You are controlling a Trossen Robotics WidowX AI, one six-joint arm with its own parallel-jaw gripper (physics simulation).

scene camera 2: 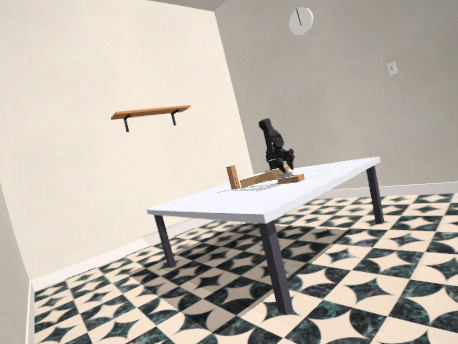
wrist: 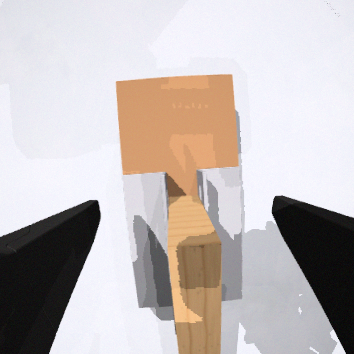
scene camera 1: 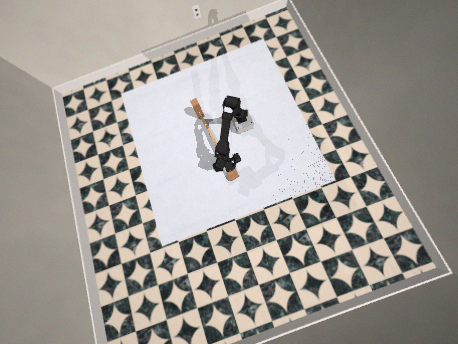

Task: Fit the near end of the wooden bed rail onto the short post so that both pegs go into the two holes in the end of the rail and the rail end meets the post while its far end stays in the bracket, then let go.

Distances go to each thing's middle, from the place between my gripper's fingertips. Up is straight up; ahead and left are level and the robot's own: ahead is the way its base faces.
I see my gripper 3 cm short of the wooden bed rail [wrist: 194,249], 22 cm to the left of it and 2 cm above it.
